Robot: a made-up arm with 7 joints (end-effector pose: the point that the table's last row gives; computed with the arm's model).
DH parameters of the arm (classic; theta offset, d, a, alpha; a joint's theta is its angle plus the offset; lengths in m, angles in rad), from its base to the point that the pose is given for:
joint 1: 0 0.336 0 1.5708
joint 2: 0 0.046 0 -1.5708
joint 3: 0 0.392 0.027 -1.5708
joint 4: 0 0.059 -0.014 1.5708
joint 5: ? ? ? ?
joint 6: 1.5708 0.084 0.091 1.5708
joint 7: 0 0.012 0 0
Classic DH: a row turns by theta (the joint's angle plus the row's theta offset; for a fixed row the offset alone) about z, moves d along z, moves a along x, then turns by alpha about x.
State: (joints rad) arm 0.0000 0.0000 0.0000 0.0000 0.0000 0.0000 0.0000
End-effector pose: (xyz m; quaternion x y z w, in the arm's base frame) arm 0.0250 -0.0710 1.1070 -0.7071 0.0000 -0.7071 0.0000
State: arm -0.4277 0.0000 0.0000 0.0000 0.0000 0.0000 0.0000
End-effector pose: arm -0.0067 -0.0750 1.1070 0.6910 -0.1501 0.6910 0.1501
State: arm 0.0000 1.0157 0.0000 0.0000 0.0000 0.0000 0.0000
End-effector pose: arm -0.6421 -0.0710 0.7636 -0.2740 0.0000 -0.9617 0.0000
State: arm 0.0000 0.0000 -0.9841 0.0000 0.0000 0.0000 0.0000
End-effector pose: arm -0.0070 -0.0807 1.1070 0.6232 -0.3341 0.6232 0.3341
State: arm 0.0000 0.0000 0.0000 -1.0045 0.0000 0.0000 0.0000
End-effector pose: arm -0.2939 -0.0710 0.9296 -0.2794 0.0000 -0.9602 0.0000
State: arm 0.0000 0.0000 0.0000 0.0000 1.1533 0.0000 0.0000
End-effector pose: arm 0.0947 -0.0101 1.1070 -0.5928 -0.3855 -0.5928 0.3855
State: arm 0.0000 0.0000 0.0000 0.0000 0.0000 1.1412 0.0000
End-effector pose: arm -0.0647 -0.0710 1.0648 -0.2131 0.0000 -0.9770 0.0000
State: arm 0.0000 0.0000 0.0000 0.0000 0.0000 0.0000 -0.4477
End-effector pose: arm 0.0250 -0.0710 1.1070 0.6895 0.1570 0.6895 0.1570
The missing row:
joint 5: 0 0.288 0 1.5708
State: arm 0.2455 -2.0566 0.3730 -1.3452 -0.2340 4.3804 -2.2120
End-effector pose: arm 0.5400 -0.0286 0.2601 -0.3816 -0.7556 0.1459 0.5121
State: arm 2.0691 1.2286 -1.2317 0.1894 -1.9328 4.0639 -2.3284
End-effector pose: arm 0.2787 -0.5232 0.5591 -0.4888 -0.3727 -0.0137 0.7887
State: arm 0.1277 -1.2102 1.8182 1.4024 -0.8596 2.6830 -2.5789
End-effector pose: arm 0.4455 0.2125 0.6140 0.1106 0.1612 0.9007 0.3880
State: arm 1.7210 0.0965 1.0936 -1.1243 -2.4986 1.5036 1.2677
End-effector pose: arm 0.2278 -0.2920 0.8383 -0.2332 0.5235 -0.5504 0.6072
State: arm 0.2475 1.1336 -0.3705 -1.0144 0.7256 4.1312 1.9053
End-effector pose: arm -0.5673 -0.1064 0.5016 -0.4163 0.5879 -0.5491 0.4237
